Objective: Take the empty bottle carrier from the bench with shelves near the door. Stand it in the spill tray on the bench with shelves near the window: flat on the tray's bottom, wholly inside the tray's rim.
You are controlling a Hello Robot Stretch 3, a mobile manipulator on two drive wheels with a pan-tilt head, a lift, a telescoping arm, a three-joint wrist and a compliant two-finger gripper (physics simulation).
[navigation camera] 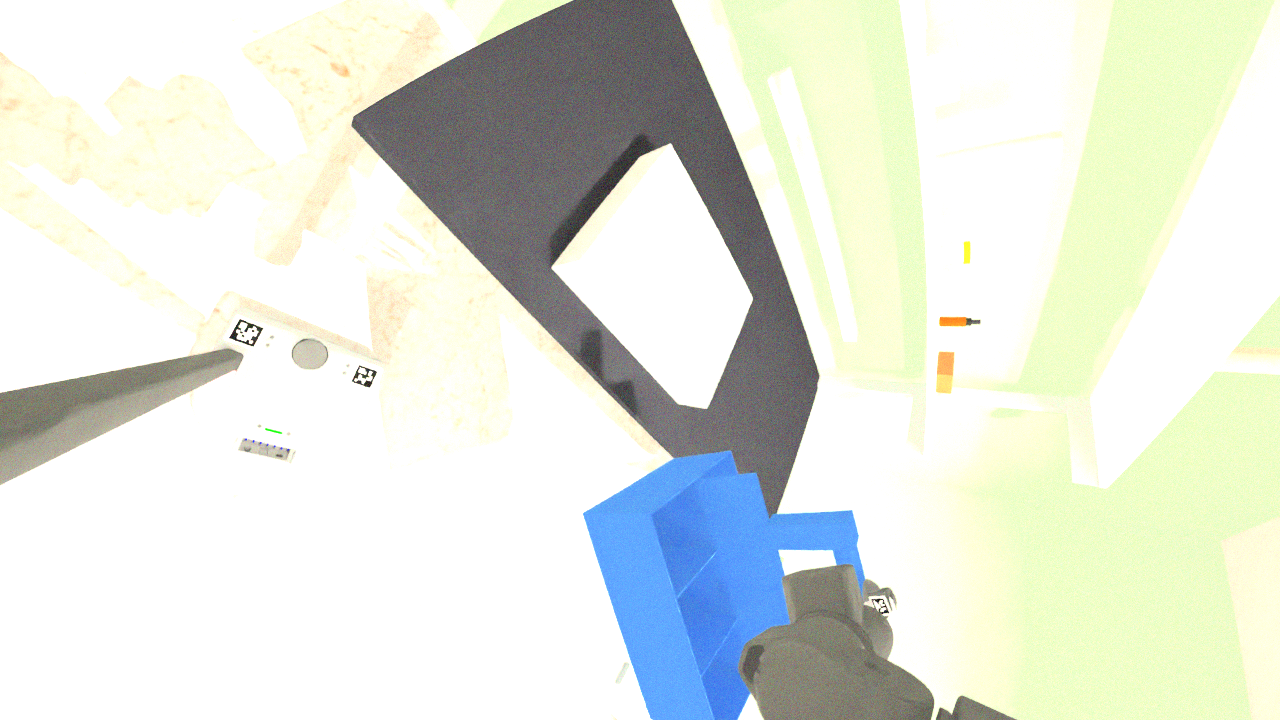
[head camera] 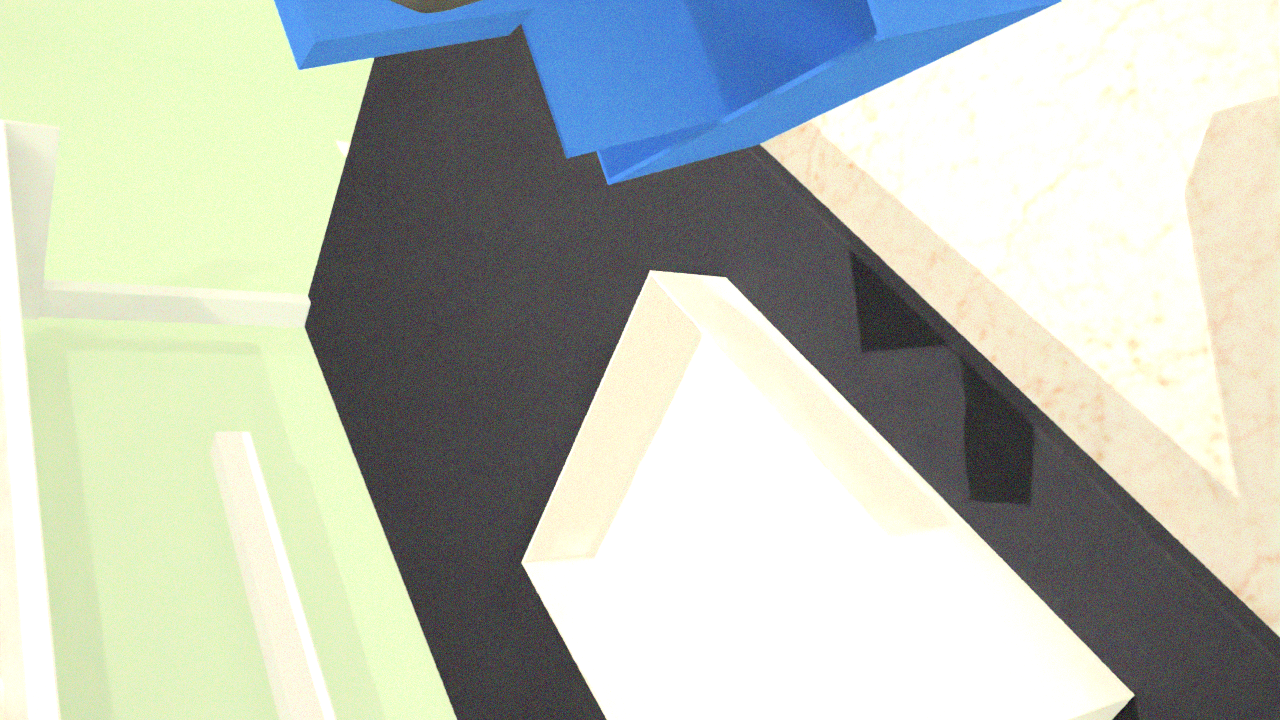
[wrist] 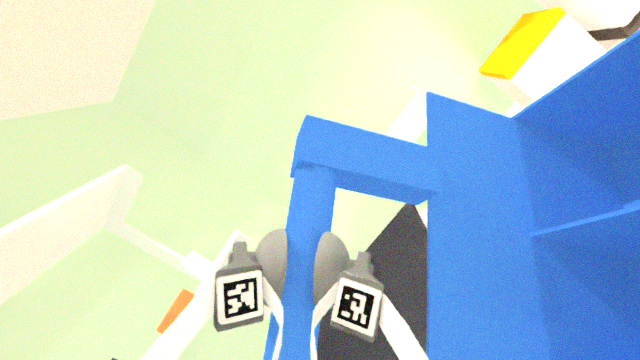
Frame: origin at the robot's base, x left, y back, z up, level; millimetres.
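Seen in the pictures: gripper, fingertip midpoint: (wrist: pixel 303 256); robot's base, link origin: (navigation camera: pixel 310 352).
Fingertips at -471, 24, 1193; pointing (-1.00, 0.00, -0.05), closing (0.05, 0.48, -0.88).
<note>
Pixels of each thing's top centre, then the offset from my fingertips to it, as dx, dy, dz. "*": a spot on its surface instead. Level surfaces: height alone.
- blue bottle carrier, top centre: (wrist: pixel 274 164) (navigation camera: pixel 891 651) +5, +36, +42
- white spill tray, top centre: (head camera: pixel 708 619) (navigation camera: pixel 691 284) +25, -407, -354
- dark bench top, surface height: dz -430
- orange bottle, surface spot: (navigation camera: pixel 954 321) * -528, -621, +61
- orange box, surface spot: (navigation camera: pixel 945 371) * -643, -528, +48
- small yellow thing, surface spot: (navigation camera: pixel 966 252) * -346, -699, +79
The blue bottle carrier (head camera: pixel 635 89) (navigation camera: pixel 617 591) (wrist: pixel 475 260) hangs in the air by its handle, its compartments empty where they show. My gripper (wrist: pixel 303 256) is shut on the handle bar, one fingertip on each side; in the navigation view the dark wrist hides part of the handle. The white spill tray (head camera: pixel 617 429) (navigation camera: pixel 617 210) lies on the dark bench top (head camera: pixel 447 223) (navigation camera: pixel 501 161) (wrist: pixel 400 280). In the head view the carrier is beyond the tray's far corner, apart from it. The tray's inside is overexposed. Whether the carrier is level is hard to tell.
White frame parts (head camera: pixel 170 302) stand beside the bench. In the navigation view an orange bottle (navigation camera: pixel 954 321), an orange box (navigation camera: pixel 945 371) and a small yellow thing (navigation camera: pixel 966 252) are at the right. A yellow-and-white box (wrist: pixel 525 45) shows beyond the carrier. My base (navigation camera: pixel 309 353) is left of the bench.
</note>
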